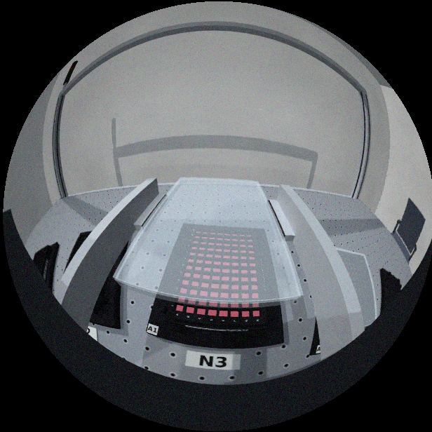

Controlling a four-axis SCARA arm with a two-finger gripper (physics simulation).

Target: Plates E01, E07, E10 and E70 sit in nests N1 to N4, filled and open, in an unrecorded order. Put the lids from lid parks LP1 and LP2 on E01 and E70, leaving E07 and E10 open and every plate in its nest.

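Note:
My gripper (pixel 216 189) is shut on a clear lid (pixel 215 202), with one finger pad at each long side. The lid is level and hangs above a dark plate (pixel 270 327) in the nest labelled N3 (pixel 212 361). The plate's rows of pink-filled wells show through the lid and in front of its near edge. The plate's A1 mark is at its near left corner. No E number can be read on it. The height of the gap between lid and plate is hard to judge.
A dark plate (pixel 107 307) stands left of N3, partly behind the left finger. More dark labware (pixel 46 267) is farther left. Past the right finger are a pale translucent, lid-like sheet (pixel 359 275) and a dark object (pixel 392 285). A dark blue panel (pixel 410 225) stands at far right.

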